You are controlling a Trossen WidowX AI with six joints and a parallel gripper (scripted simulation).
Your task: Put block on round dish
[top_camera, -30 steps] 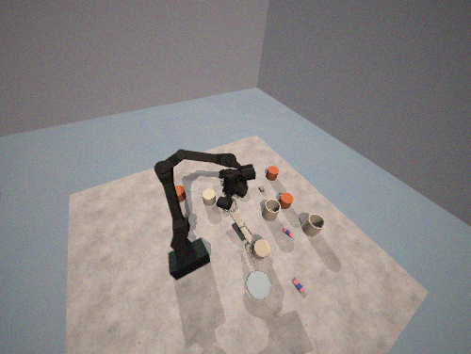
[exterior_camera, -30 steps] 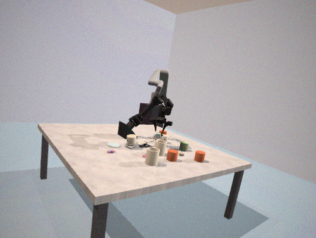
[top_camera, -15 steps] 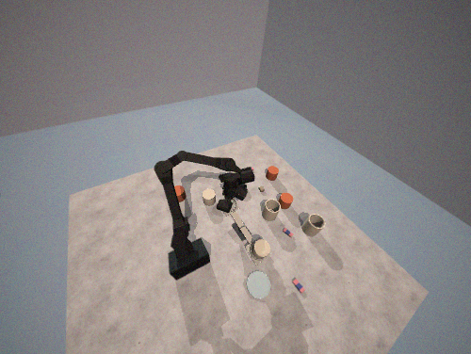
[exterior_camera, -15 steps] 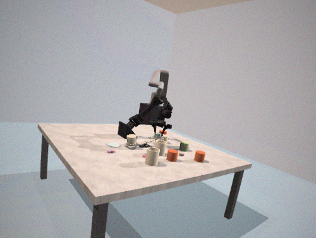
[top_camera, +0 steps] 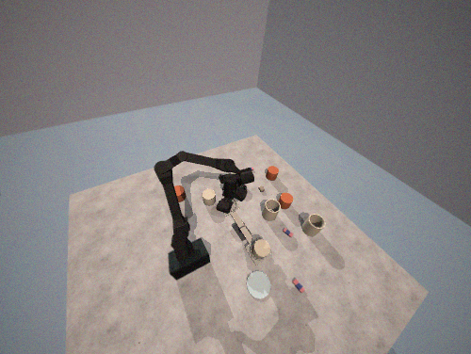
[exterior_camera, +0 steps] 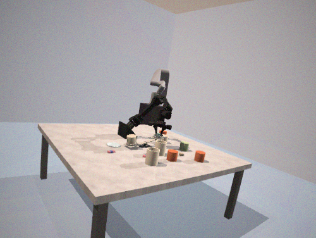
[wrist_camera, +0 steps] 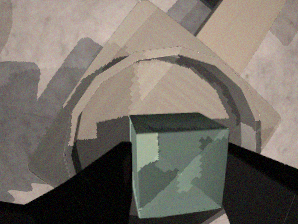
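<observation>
My gripper tip is 100 mm past the round pale dish, 350 mm to the left of it and 80 mm above it. From my gripper tip the other things lie so: beige cup (50 mm behind, 140 mm to the left, 40 mm below); then green block (10 mm above); then balance (120 mm to the right, 40 mm below).
</observation>
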